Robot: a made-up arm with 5 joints. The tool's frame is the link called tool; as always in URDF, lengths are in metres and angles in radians. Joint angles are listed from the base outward.
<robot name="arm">
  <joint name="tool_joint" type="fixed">
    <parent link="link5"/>
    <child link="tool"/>
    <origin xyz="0.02 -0.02 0.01" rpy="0 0 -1.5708"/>
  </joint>
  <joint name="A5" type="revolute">
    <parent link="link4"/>
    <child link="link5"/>
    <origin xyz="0.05 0.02 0.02" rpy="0 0 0"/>
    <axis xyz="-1 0 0"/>
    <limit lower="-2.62" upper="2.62"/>
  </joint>
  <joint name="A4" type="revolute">
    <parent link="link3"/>
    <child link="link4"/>
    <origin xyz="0.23 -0.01 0.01" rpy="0 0 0"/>
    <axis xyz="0 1 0"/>
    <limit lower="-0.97" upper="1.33"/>
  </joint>
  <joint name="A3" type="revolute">
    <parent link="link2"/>
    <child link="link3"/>
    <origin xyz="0.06 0 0.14" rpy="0 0 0"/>
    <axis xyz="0 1 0"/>
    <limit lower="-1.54" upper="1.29"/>
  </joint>
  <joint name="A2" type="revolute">
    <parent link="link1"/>
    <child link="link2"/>
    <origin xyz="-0.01 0 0.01" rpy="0 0 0"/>
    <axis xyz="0 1 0"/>
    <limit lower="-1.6" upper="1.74"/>
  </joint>
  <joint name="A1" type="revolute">
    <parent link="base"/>
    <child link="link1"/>
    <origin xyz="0.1 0 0.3" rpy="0 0 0"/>
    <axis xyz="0 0 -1"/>
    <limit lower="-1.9" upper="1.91"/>
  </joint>
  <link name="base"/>
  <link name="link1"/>
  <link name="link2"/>
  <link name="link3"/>
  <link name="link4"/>
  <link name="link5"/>
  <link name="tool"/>
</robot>
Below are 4 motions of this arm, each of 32 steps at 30 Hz.
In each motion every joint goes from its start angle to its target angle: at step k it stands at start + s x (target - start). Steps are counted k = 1, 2, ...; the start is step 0. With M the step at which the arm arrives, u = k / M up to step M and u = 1 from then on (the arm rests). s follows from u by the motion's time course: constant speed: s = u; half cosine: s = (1 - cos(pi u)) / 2; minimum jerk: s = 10 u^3 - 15 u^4 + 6 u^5.
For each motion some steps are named. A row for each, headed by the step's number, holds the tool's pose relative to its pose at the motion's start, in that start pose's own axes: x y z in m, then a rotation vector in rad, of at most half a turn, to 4 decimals.
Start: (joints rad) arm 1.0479 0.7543 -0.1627 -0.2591 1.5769
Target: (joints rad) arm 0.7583 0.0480 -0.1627 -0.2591 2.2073
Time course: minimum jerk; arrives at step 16
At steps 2, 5, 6, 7, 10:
2: 0.0045 -0.0012 0.0021 0.0043 -0.0116 -0.0114
5: 0.0492 -0.0166 0.0231 0.0422 -0.1272 -0.1301
6: 0.0740 -0.0284 0.0351 0.0594 -0.1915 -0.2009
7: 0.1013 -0.0441 0.0483 0.0744 -0.2622 -0.2835
10: 0.1776 -0.1082 0.0842 0.0881 -0.4614 -0.5502

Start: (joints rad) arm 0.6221 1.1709 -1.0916 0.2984 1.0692
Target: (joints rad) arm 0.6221 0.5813 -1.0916 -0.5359 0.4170
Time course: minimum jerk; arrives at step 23
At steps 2, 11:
2: 0.0016 -0.0008 0.0008 0.0039 0.0037 -0.0072
11: 0.1119 -0.0880 0.0539 0.3979 0.2888 -0.5220

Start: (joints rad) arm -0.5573 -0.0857 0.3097 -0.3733 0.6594
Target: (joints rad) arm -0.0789 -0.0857 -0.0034 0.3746 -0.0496
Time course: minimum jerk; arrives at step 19
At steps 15, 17, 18, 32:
15: 0.1433 -0.0191 -0.0715 -0.5328 0.6657 -0.3021
17: 0.1511 -0.0237 -0.0749 -0.5591 0.7091 -0.3328
18: 0.1523 -0.0245 -0.0754 -0.5630 0.7157 -0.3376
32: 0.1525 -0.0246 -0.0755 -0.5636 0.7168 -0.3383

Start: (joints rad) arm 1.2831 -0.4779 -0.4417 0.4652 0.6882
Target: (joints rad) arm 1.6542 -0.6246 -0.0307 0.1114 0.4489
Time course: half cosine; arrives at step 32
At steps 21, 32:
21: 0.0189 -0.0066 -0.0544 -0.0822 0.0473 -0.2359
32: 0.0262 -0.0144 -0.0740 -0.1008 0.0593 -0.3219

